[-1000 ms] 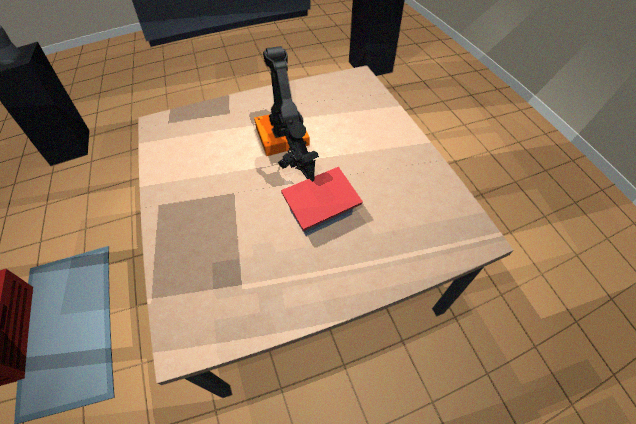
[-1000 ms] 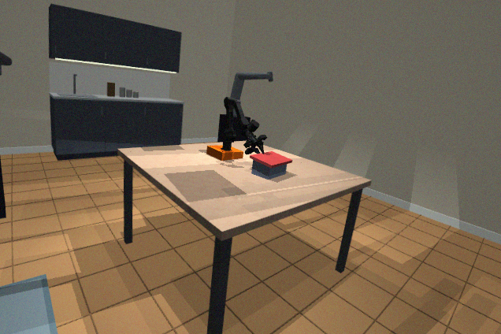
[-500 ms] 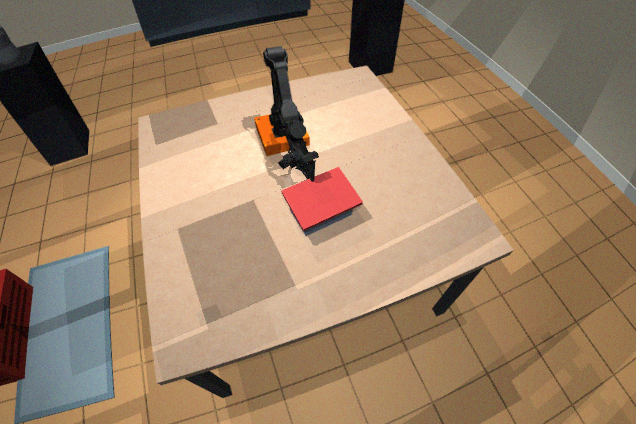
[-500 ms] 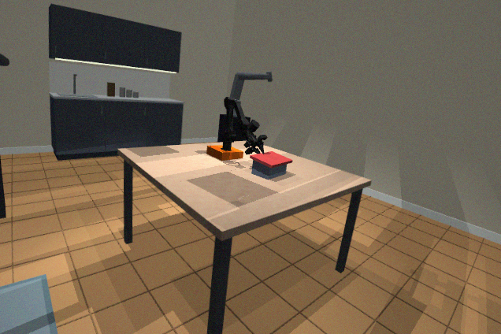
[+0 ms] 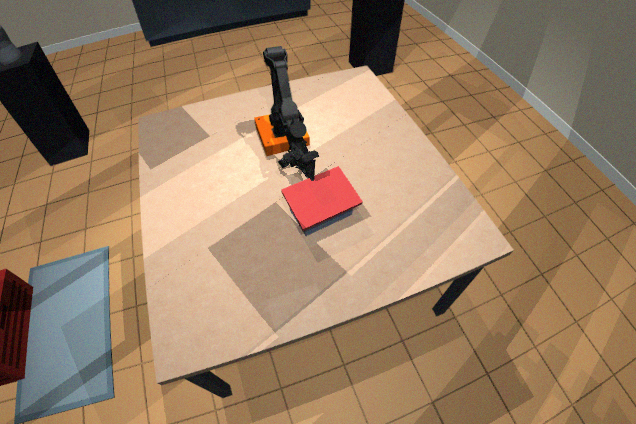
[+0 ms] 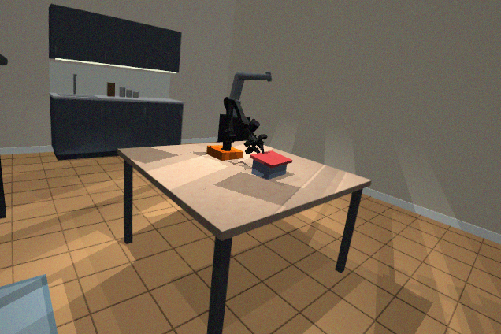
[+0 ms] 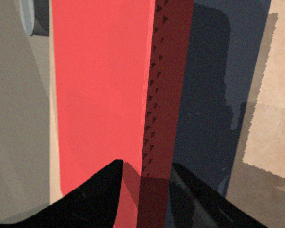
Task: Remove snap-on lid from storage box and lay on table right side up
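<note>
Now: gripper tip 8 cm short of the red lid, 1 cm to the right of it and 1 cm above it. Also, from my gripper tip: blue-grey storage box 7 cm ahead, 6 cm below, 1 cm to the left.
</note>
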